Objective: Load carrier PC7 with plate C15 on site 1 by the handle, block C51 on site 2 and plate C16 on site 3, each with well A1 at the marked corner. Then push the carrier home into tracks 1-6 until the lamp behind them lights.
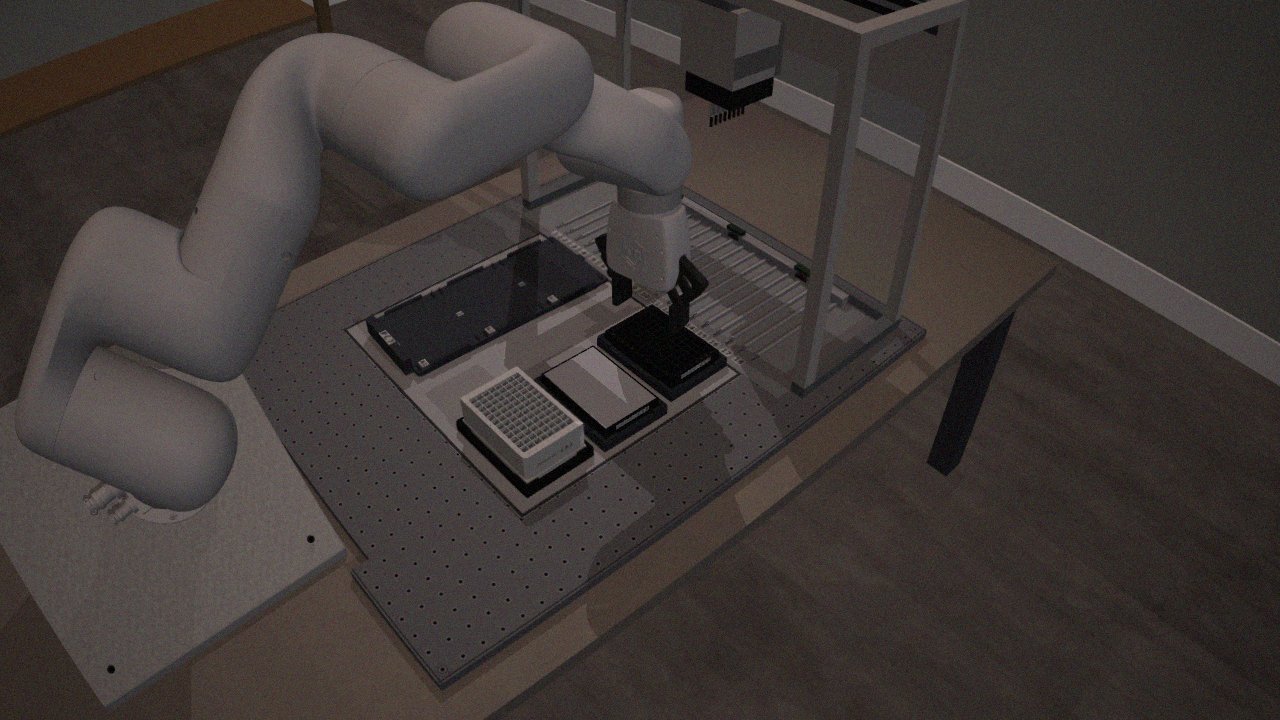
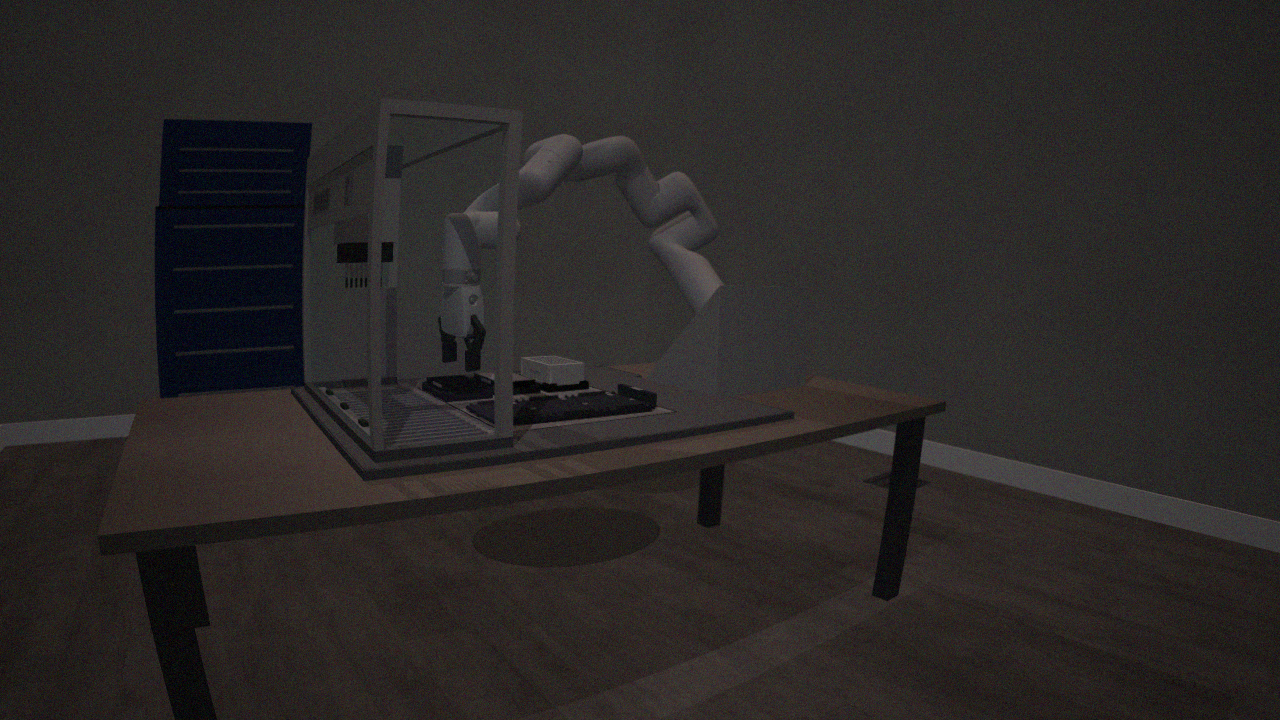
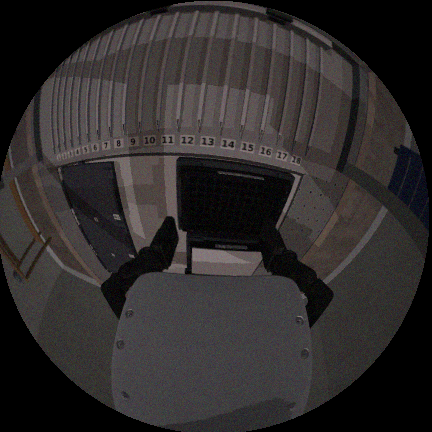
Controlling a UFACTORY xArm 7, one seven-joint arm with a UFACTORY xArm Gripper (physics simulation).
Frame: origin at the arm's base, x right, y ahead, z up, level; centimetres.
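Seen in the pictures: gripper, fingertip midpoint: (image 1: 649, 314) (image 2: 460, 366) (image 3: 218, 228); arm's base at its link origin: (image 2: 725, 325).
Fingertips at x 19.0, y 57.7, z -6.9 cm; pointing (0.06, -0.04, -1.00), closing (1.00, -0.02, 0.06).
Offsets run from my fingertips to a thing's top centre. "pt": to the spot under its first point. Level surfaces: height alone.
The long dark carrier @(dx -22.6, dy -7.2, dz -2.8 cm) (image 1: 490, 308) (image 2: 572, 408) (image 3: 90, 192) lies flat beside the plates, its small white marks facing up. A black plate @(dx +2.0, dy +0.0, dz -3.2 cm) (image 1: 653, 344) (image 3: 230, 200) sits on a black holder nearest the tracks. A plate with a pale, flat top @(dx +1.3, dy -11.4, dz -3.2 cm) (image 1: 599, 385) (image 3: 225, 262) sits in the middle holder. A tall white block @(dx -0.9, dy -22.3, dz -0.5 cm) (image 1: 521, 416) (image 2: 552, 370) with a grid of wells stands on the far holder from the tracks. Their labels are too small to read. My gripper (image 1: 649, 311) (image 2: 460, 362) (image 3: 218, 228) is open and empty, above the black plate, fingers pointing down.
The numbered track deck @(dz -5.8 cm) (image 3: 172, 105) lies beyond the black plate, labelled up to 18. A gantry frame (image 1: 836, 205) (image 2: 505, 268) stands over it, with a pipetting head @(pt dx -2.7, dy +18.8, dz +29.4 cm) (image 1: 731, 49) hanging inside. A perforated board @(dz -5.8 cm) (image 1: 402, 537) surrounds the holders. A blue cabinet (image 2: 232, 268) stands behind.
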